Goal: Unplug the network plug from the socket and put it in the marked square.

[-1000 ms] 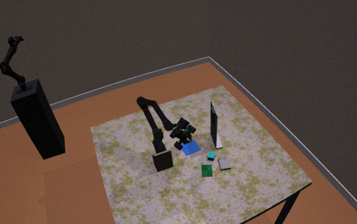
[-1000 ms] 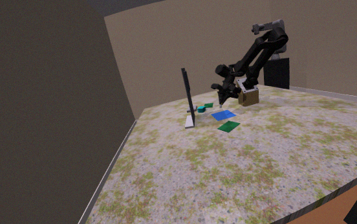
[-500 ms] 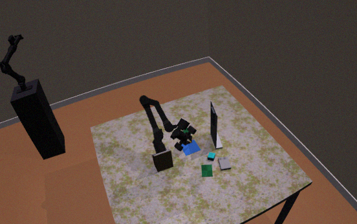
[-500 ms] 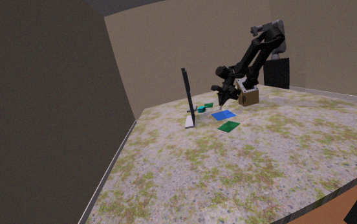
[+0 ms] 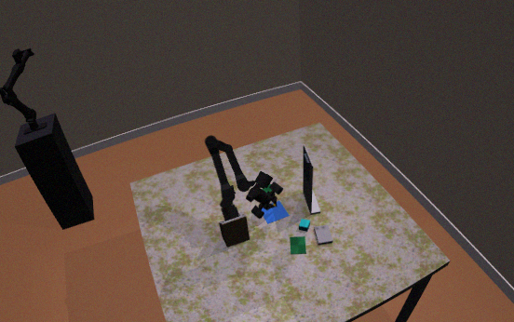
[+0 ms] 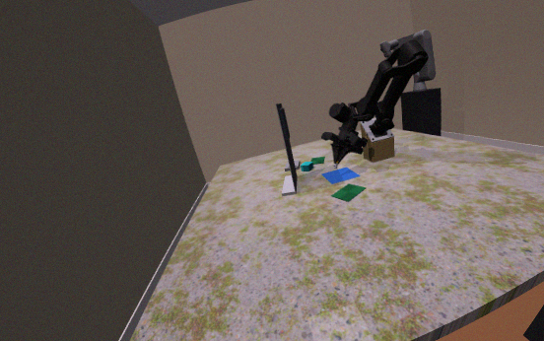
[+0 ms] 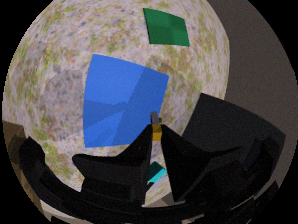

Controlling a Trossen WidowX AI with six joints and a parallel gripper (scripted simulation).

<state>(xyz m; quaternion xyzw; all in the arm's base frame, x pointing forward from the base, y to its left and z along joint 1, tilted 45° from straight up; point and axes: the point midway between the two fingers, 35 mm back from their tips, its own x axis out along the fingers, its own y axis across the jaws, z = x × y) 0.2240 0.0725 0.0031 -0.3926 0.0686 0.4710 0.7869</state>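
The blue marked square lies 10 mm behind my gripper tip and 50 mm below it. From my gripper tip the other things lie so: green patch 30 mm ahead, 160 mm to the left, 50 mm below; teal cube 90 mm ahead, 160 mm to the right, 40 mm below; network plug right at my gripper tip.
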